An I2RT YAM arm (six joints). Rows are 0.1 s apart.
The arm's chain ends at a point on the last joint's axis. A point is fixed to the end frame.
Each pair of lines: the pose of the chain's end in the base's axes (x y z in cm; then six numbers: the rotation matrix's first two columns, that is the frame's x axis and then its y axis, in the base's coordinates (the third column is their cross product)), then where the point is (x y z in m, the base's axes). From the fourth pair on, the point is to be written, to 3 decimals.
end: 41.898 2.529 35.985 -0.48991 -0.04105 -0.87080 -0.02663 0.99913 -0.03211
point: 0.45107 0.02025 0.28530
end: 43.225 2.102 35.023 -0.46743 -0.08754 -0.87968 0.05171 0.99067 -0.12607
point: 0.46590 0.00649 0.27764
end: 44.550 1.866 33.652 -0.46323 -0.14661 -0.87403 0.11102 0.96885 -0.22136
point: 0.47894 -0.00485 0.26622
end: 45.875 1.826 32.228 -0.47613 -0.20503 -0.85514 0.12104 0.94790 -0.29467
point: 0.491 -0.011 0.254
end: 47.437 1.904 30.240 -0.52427 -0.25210 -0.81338 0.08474 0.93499 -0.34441
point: 0.503 -0.013 0.233
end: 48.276 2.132 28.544 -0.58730 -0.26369 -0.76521 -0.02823 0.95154 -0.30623
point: 0.506 -0.005 0.212
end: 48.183 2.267 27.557 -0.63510 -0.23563 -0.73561 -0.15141 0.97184 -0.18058
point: 0.500 0.007 0.198
